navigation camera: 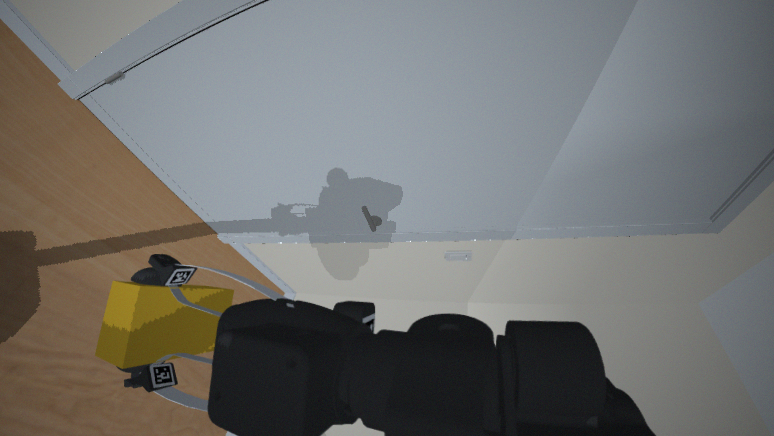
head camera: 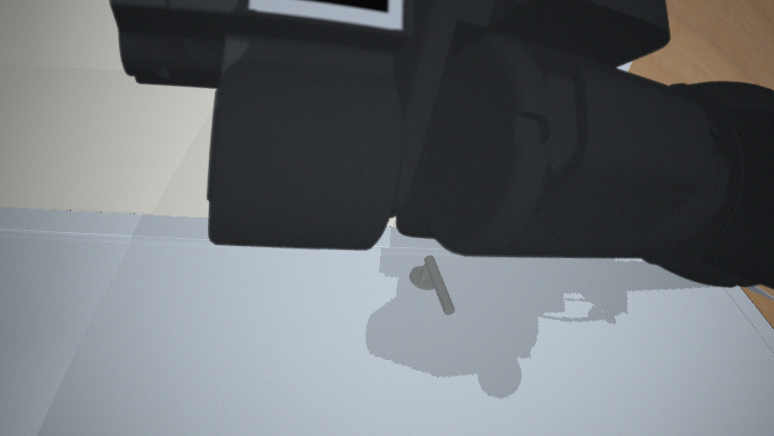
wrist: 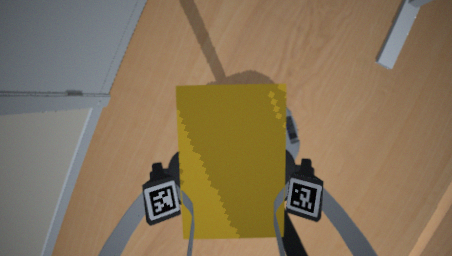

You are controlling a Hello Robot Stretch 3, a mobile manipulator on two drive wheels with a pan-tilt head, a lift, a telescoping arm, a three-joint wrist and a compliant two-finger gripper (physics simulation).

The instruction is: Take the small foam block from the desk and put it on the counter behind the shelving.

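Places are measured from the robot's base along level axes (x ahead, y left, z up), in metres.
Pixels of known places: gripper, between the fingertips: (navigation camera: pixel 139 315).
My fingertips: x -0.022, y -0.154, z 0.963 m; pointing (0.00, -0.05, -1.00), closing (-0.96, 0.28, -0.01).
Note:
Ahead of a thing's pixels: the offset from my fingertips to its top centre. "spot": to the spot under its first point. Level surfaces: height alone.
The foam block is a yellow box {0.005 m back, 0.014 m right, 0.051 m up} (navigation camera: pixel 167 324) (wrist: pixel 232 135). My gripper (navigation camera: pixel 141 326) (wrist: pixel 231 166) is shut on it, with one fingertip pressed against each of two opposite sides. In the wrist view the block reaches beyond the fingertips and hides part of the floor. In the navigation view it is held above the wooden floor at lower left. In the head view my dark wrist covers much of the upper part, and the fingers and block do not show. The desk, the counter and the shelving cannot be made out in these views.
A pale grey door (head camera: pixel 216 335) (navigation camera: pixel 460 119) with a lever handle {spot: 0.074 m ahead, 0.692 m right, 0.033 m down} (head camera: pixel 439 287) (navigation camera: pixel 368 218) stands near the arm, bearing the robot's shadow. A cream wall (head camera: pixel 81 140) (navigation camera: pixel 622 276) adjoins it. Wooden floor {0.963 m down} (navigation camera: pixel 48 162) (wrist: pixel 350 125) lies beside it. A pale bar (wrist: pixel 398 40) is at upper right.

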